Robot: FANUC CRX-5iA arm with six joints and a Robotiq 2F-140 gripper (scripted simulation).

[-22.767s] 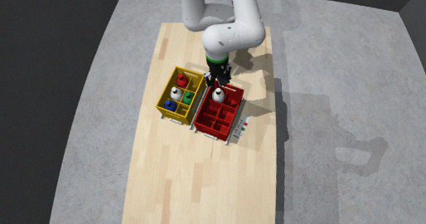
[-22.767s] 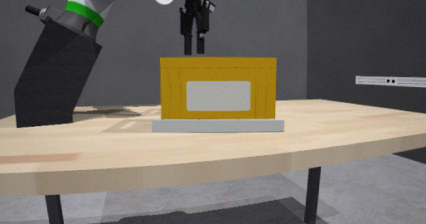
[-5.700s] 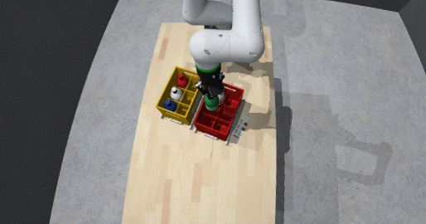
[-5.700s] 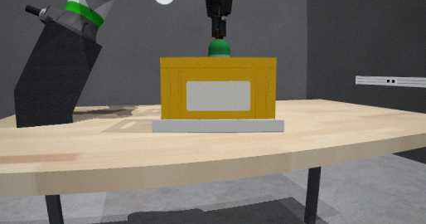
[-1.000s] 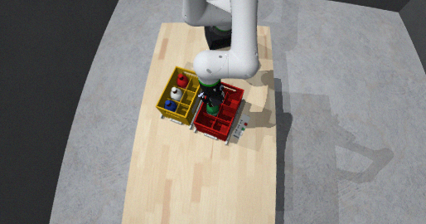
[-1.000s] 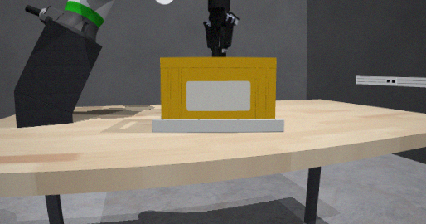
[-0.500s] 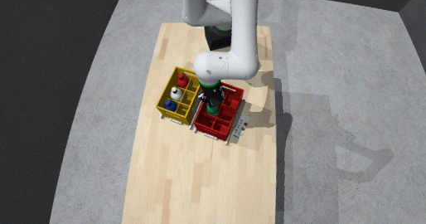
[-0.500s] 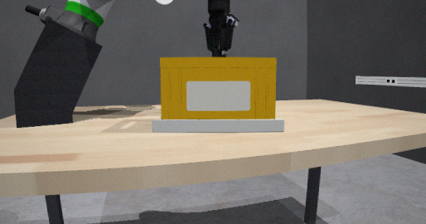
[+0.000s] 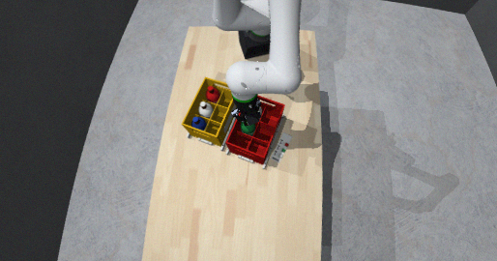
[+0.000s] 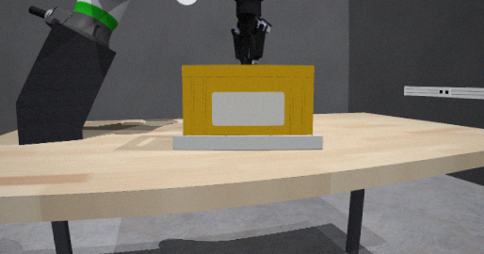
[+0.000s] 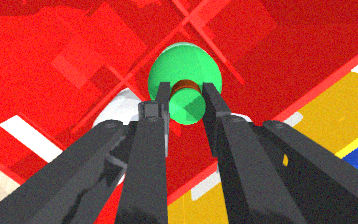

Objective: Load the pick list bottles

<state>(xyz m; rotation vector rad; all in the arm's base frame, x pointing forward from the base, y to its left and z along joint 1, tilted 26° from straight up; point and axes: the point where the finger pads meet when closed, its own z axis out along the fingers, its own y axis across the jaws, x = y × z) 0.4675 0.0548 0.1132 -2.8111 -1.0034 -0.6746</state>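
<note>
Right now the red bottle is 23 cm to the right of my hand, 11 cm behind it and 9 cm below it. Round my hand: red crate (9 cm below, 4 cm to the left, 1 cm ahead); then green bottle (8 cm below); then yellow crate (19 cm to the right, 9 cm below, 2 cm behind).
</note>
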